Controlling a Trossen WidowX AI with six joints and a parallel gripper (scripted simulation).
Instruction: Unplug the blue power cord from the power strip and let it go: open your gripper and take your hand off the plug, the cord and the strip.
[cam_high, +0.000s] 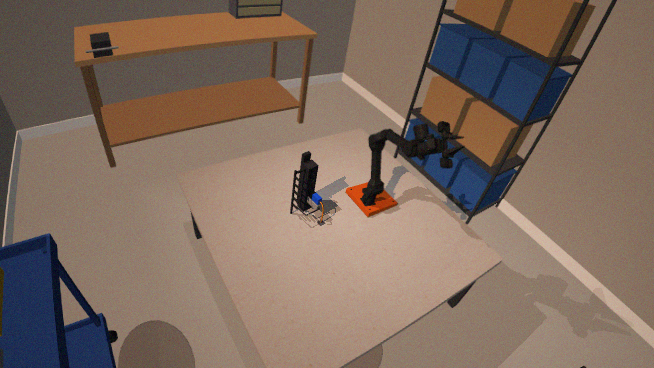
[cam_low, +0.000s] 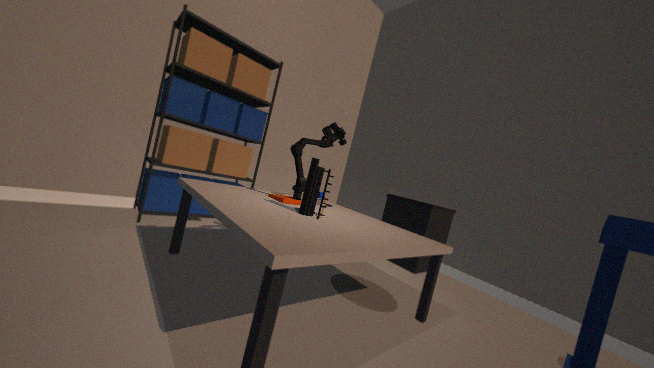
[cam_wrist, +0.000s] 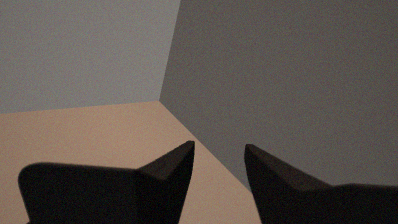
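Right now the blue plug is 43 cm ahead of my gripper tip, 34 cm to the right of it and 51 cm below it.
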